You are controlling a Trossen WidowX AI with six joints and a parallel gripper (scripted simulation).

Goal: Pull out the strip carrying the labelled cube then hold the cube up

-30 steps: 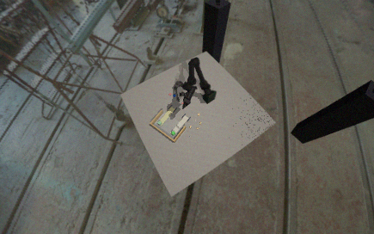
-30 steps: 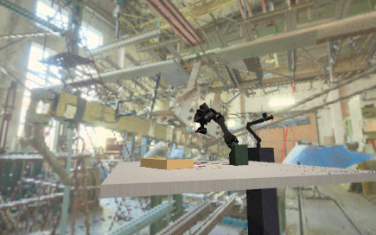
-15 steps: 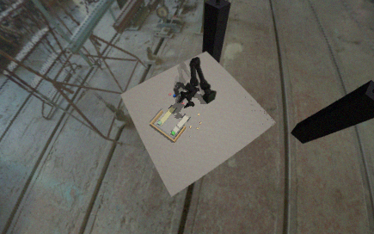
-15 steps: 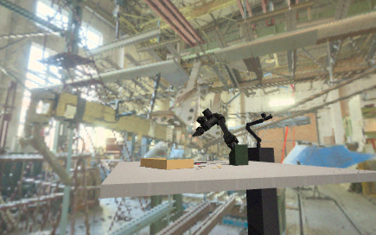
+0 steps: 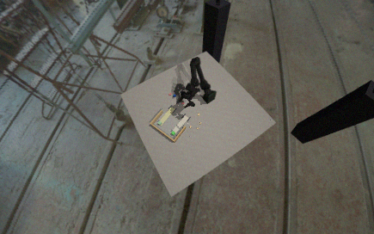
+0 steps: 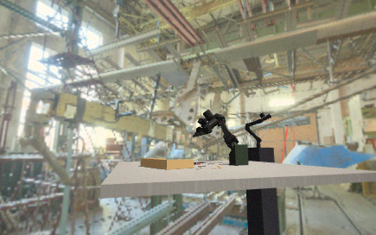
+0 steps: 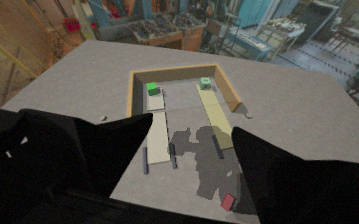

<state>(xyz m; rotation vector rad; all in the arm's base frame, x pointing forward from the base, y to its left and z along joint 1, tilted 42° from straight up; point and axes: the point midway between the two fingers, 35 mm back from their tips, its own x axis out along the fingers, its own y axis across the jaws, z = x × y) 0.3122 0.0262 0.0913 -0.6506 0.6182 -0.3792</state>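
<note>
My gripper tip is 240 mm to the left of the blue disc, 200 mm above it and 80 mm past it.
</note>
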